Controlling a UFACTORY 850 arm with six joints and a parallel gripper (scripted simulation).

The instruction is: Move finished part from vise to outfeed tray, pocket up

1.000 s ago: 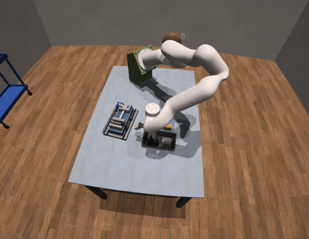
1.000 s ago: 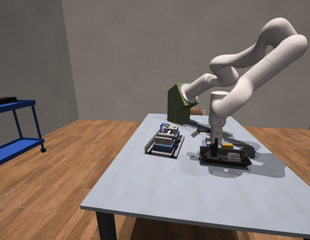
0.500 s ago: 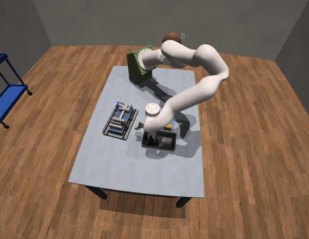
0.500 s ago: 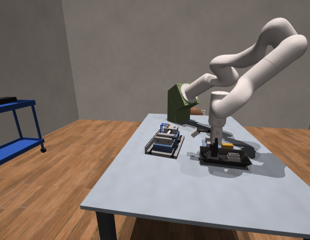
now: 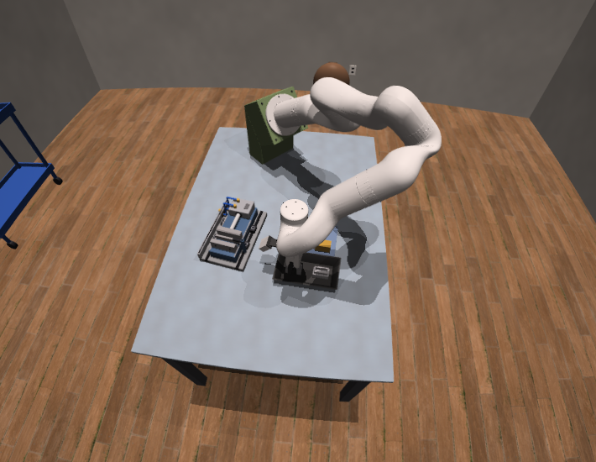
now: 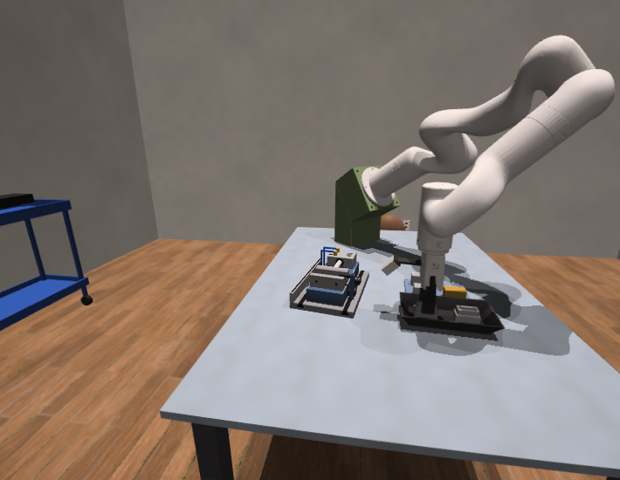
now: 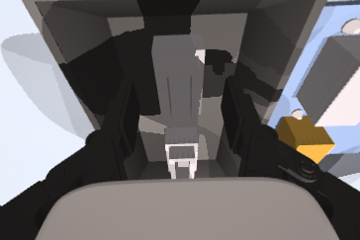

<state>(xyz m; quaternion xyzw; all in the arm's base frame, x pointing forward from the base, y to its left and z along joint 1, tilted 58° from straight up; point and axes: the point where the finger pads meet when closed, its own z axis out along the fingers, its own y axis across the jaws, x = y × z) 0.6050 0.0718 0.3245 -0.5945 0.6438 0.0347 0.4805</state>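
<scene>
The pale block lies 120 mm behind my hand, 20 mm to the right of it and 30 mm below it. Also, from my hand: orange block: 140 mm behind, 70 mm to the left, 30 mm below; light blue plate: 170 mm behind, 20 mm to the left, 50 mm below; vise actuator box: 150 mm behind, 300 mm to the right, 20 mm above.
</scene>
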